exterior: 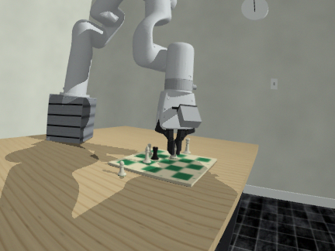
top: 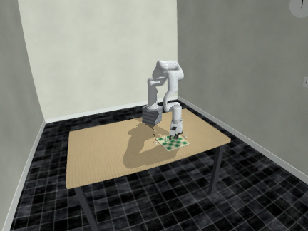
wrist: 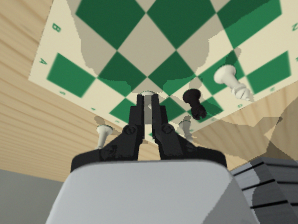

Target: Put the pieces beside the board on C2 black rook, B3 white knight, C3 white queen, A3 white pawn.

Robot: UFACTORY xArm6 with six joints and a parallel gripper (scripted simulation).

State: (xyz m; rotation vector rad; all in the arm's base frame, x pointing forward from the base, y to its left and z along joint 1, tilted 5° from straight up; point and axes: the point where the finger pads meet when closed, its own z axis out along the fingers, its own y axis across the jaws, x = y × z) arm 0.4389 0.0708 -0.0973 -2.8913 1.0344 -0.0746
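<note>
My gripper is now 40 mm to the left of the chessboard and 40 mm above it. Round my hand: white knight 30 mm behind, 80 mm to the right, 10 mm below; then black rook 30 mm behind, 40 mm to the right, 20 mm below.
</note>
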